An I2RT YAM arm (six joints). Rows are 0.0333 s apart.
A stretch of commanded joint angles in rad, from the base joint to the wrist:
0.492 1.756 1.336 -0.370 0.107 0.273
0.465 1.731 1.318 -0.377 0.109 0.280
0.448 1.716 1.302 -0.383 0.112 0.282
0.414 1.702 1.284 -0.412 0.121 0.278
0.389 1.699 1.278 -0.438 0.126 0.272
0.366 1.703 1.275 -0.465 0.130 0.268
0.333 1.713 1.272 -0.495 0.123 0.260
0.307 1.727 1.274 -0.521 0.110 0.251
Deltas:
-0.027 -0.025 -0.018 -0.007 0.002 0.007
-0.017 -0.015 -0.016 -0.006 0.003 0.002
-0.034 -0.014 -0.018 -0.029 0.009 -0.004
-0.025 -0.003 -0.006 -0.026 0.005 -0.006
-0.023 0.004 -0.003 -0.027 0.004 -0.004
-0.033 0.010 -0.003 -0.030 -0.007 -0.008
-0.026 0.014 0.002 -0.026 -0.013 -0.009

